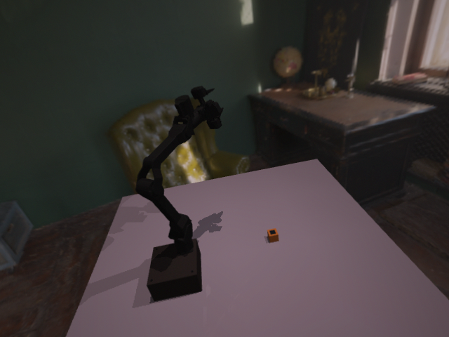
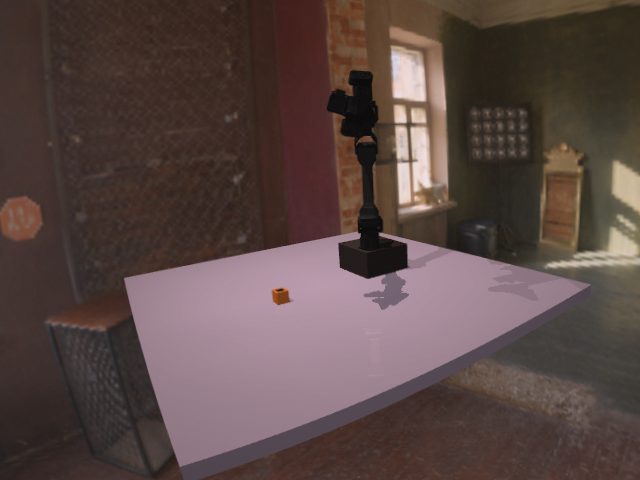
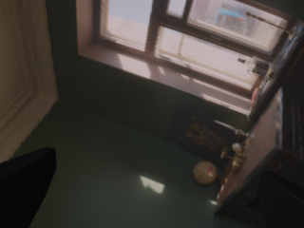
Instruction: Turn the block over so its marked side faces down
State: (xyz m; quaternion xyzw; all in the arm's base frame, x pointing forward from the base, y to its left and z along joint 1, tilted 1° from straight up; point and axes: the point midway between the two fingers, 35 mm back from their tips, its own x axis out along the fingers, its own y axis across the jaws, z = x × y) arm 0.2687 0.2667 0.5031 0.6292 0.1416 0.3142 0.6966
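My gripper tip is now 100 mm short of the block, 290 mm to the left of it and 570 mm above it.
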